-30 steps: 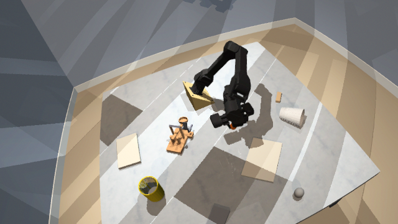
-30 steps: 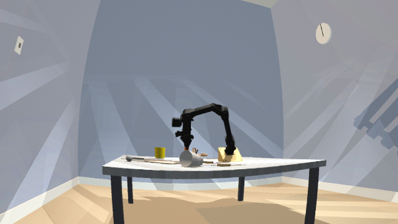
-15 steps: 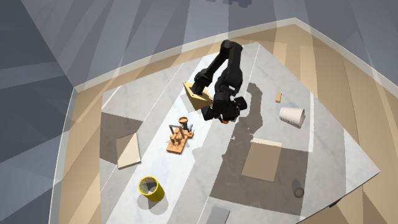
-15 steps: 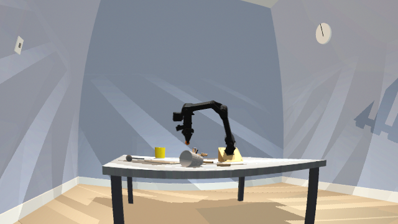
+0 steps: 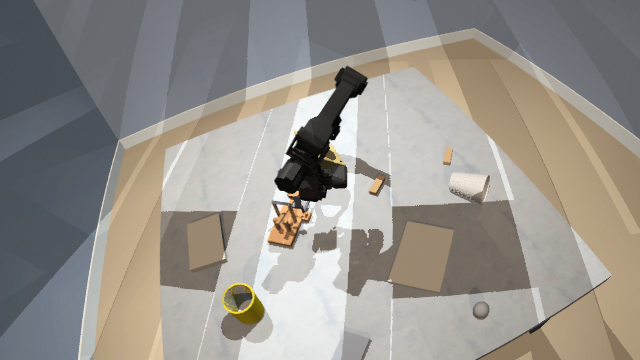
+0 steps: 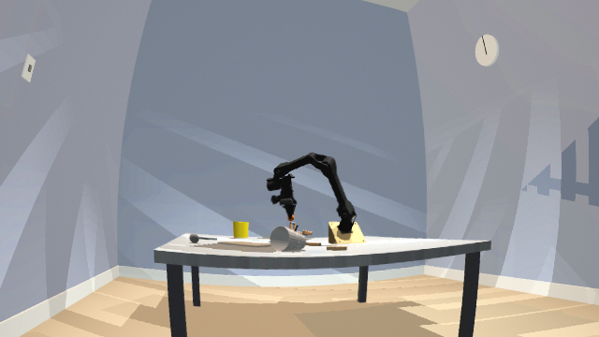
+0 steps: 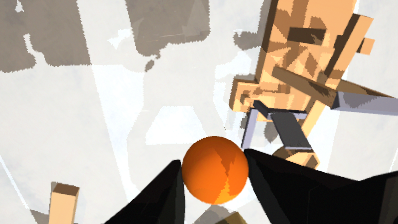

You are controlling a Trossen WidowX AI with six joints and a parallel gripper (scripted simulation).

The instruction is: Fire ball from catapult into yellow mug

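My gripper tip is now 6 cm past the catapult, 7 cm to the left of it and 7 cm above it. Round my gripper tip: orange ball (1 cm above); then yellow mug (18 cm ahead, 32 cm to the right, 9 cm below); then flat tan board (28 cm ahead, 18 cm to the left, 12 cm below).
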